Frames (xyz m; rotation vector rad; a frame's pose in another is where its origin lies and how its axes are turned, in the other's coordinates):
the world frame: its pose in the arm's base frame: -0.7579 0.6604 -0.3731 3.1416 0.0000 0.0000
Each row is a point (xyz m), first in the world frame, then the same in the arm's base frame.
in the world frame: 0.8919 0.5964 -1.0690
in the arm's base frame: 0.1340 0.0640 0.6959
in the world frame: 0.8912 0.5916 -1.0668
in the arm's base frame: 0.1333 0.0688 0.6937
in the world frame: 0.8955 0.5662 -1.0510
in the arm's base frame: 0.1376 0.0942 0.6779
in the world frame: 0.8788 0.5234 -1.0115
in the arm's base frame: 0.1209 0.1370 0.6384
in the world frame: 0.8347 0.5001 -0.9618
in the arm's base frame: 0.0768 0.1603 0.5887
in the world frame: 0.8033 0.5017 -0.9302
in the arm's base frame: 0.0454 0.1587 0.5571
